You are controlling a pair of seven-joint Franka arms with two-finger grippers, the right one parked.
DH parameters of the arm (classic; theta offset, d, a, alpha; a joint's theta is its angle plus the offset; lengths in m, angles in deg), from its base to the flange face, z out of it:
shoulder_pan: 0 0.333 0 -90
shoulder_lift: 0 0 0 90
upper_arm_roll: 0 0.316 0.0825 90
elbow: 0 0 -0.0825 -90
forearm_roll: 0 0.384 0 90
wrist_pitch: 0 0 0.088 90
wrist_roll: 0 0.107 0 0
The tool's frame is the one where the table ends.
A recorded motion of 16 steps. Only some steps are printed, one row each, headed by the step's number.
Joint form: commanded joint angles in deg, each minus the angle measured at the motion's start. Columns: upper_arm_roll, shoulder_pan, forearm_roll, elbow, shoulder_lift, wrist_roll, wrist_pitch.
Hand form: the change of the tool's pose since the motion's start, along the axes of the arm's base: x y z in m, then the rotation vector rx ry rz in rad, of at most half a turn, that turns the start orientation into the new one. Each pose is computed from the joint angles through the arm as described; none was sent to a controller.
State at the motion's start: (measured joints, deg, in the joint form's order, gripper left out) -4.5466 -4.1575 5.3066 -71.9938 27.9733 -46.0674 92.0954
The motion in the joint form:
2: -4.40 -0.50 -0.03 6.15 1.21 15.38 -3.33
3: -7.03 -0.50 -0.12 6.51 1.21 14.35 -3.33
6: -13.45 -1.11 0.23 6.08 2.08 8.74 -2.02
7: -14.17 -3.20 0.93 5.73 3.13 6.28 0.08
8: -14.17 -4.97 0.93 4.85 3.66 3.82 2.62
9: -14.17 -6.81 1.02 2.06 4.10 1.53 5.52
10: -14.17 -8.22 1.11 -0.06 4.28 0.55 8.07
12: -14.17 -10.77 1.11 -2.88 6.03 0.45 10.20
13: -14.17 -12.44 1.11 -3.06 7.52 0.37 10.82
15: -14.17 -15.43 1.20 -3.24 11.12 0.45 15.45
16: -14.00 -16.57 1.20 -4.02 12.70 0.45 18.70
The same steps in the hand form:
2: -0.0016 -0.0439 0.0330 -0.0733 -0.0090 -0.3344
3: -0.0065 -0.0671 0.0378 -0.0961 -0.0166 -0.3560
6: -0.0205 -0.1305 0.0326 -0.1402 -0.0201 -0.3667
7: -0.0244 -0.1614 0.0211 -0.1391 -0.0327 -0.3721
8: -0.0279 -0.1844 0.0113 -0.1437 -0.0506 -0.3612
9: -0.0363 -0.2092 -0.0126 -0.1412 -0.0439 -0.3584
10: -0.0438 -0.2280 -0.0285 -0.1422 -0.0471 -0.3700
12: -0.0597 -0.2589 -0.0694 -0.1390 -0.0017 -0.4160
13: -0.0679 -0.2779 -0.0880 -0.1402 0.0192 -0.4422
15: -0.0786 -0.3150 -0.1269 -0.1632 0.0130 -0.4902
16: -0.0832 -0.3287 -0.1483 -0.1761 0.0020 -0.5056

